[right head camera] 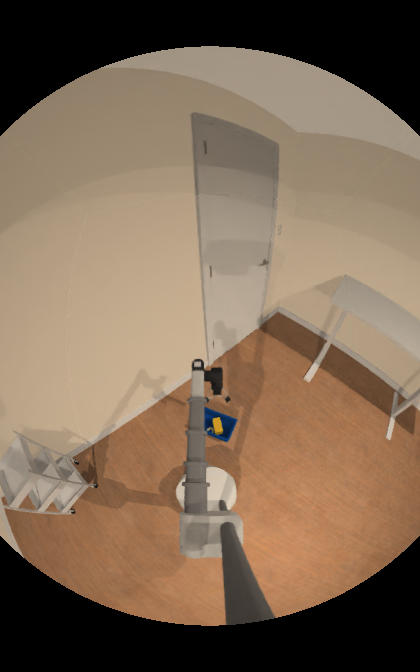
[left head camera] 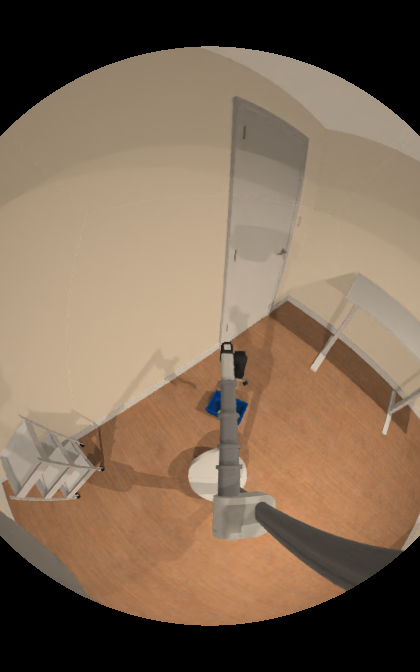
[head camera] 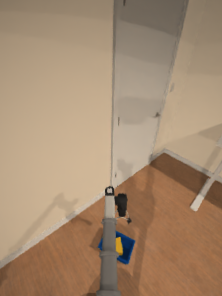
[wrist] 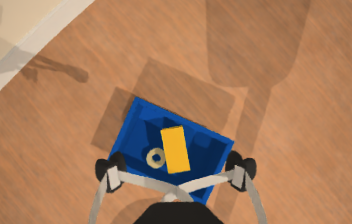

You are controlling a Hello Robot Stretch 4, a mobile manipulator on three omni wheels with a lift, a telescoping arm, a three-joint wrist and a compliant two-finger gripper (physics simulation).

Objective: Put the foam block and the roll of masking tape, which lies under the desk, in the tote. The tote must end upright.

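Frame: origin at the robot's base, x ahead, y left, z up, level; metres.
Where they show: gripper, fingertip midpoint: [head camera: 120, 221] [wrist: 175, 164].
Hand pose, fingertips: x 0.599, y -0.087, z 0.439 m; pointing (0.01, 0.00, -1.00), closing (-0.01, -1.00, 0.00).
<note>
After its pixels a point has its place.
The blue tote [head camera: 130, 255] {z 0.094, x 0.462, y -0.191 m} [left head camera: 214, 398] [right head camera: 231, 425] [wrist: 128, 118] {z 0.092, x 0.649, y 0.039 m} stands upright on the floor. The yellow foam block [head camera: 119, 246] {z 0.060, x 0.541, y -0.099 m} [right head camera: 217, 425] [wrist: 175, 149] {z 0.061, x 0.557, y -0.088 m} lies inside it. The pale roll of masking tape [right head camera: 210, 430] [wrist: 155, 158] {z -0.025, x 0.515, y -0.022 m} lies inside the tote beside the block, its hole facing up in the wrist view. My gripper [wrist: 175, 164] {z 0.439, x 0.599, y -0.087 m} is open and empty, its fingertips wide apart, well above the tote. In the head view, the arm hides part of the tote. In the left head view, the arm hides most of the block and the tape.
A white desk [left head camera: 380, 305] [right head camera: 370, 305] stands at the right along the wall. A grey shelf cart [left head camera: 61, 465] [right head camera: 55, 478] stands at the left by the wall. A grey door [head camera: 137, 115] {z 0.981, x 1.462, y -0.289 m} [left head camera: 257, 210] [right head camera: 232, 220] is beyond the arm. The wall's baseboard runs behind the tote.
</note>
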